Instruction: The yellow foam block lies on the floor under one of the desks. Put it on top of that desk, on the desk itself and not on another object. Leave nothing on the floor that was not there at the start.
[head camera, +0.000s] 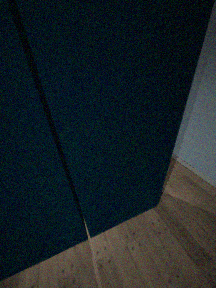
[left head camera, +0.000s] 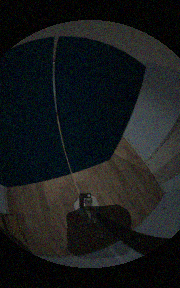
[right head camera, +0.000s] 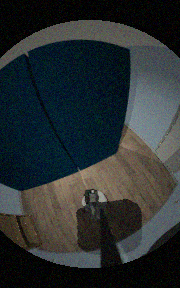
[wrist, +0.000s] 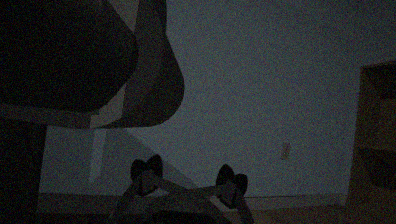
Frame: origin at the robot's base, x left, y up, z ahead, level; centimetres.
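Seen in the pictures: gripper, fingertip midpoint: (left head camera: 81, 216) (right head camera: 87, 212) (wrist: 189, 173).
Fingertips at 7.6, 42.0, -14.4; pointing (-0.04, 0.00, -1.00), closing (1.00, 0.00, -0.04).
A point is followed by its place in that frame, as x, y, z.
The yellow foam block and the desks do not show in any of these views. My gripper (wrist: 189, 173) {7.6, 42.0, -14.4} is at the bottom of the wrist view, with its two dark-padded fingertips well apart. It is open and empty, and a pale wall shows beyond it. The room is dim and the pictures are grainy.
A tall dark blue surface (head camera: 125, 110) {-6.3, 131.5, 80.9} (left head camera: 95, 100) {1.3, 133.1, 77.4} (right head camera: 85, 95) {-2.1, 133.5, 79.0} with a thin line down it fills much of the head views. A pale wall (head camera: 200, 130) {-125.5, 69.4, 174.8} (left head camera: 162, 100) {-142.3, 157.8, 138.1} (right head camera: 152, 95) {-136.6, 122.4, 150.6} stands to its right. The wrist view shows a wooden bookcase (wrist: 358, 125) {113.8, 61.3, -135.9} and a wall outlet (wrist: 285, 151) {67.2, 37.0, -142.6}.
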